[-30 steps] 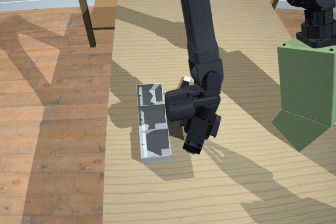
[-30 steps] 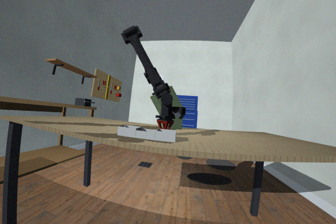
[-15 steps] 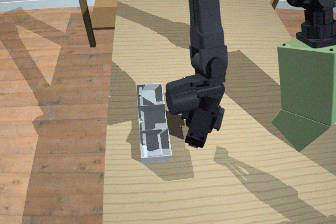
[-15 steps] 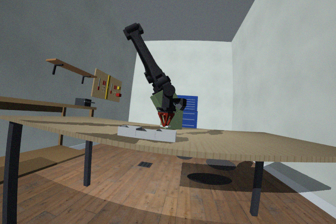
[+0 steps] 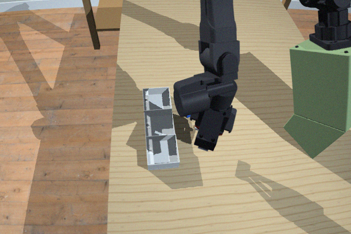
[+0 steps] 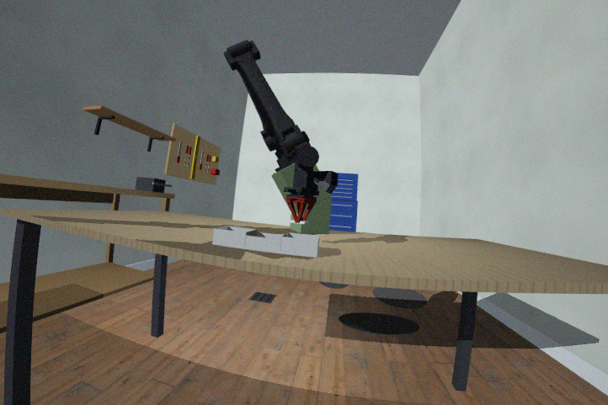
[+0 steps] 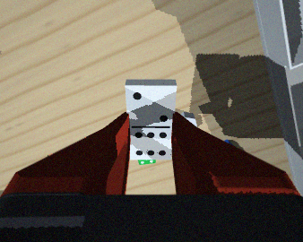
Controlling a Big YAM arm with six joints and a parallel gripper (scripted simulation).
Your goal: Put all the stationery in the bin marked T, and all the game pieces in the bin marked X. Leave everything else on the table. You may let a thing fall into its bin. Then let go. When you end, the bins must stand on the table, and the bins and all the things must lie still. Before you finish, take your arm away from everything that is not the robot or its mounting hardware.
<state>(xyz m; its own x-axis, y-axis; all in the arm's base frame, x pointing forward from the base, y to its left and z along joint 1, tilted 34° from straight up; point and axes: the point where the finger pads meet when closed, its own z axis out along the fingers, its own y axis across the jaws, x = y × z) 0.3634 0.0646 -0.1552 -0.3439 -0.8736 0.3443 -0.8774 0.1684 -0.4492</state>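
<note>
Right now my hand is right at the white domino. Round my hand: hex nut 10 mm ahead, 50 mm to the right, 70 mm below; flat blue block 40 mm ahead, 120 mm to the right, 70 mm below; green die 30 mm behind, 70 mm to the right, 60 mm below.
</note>
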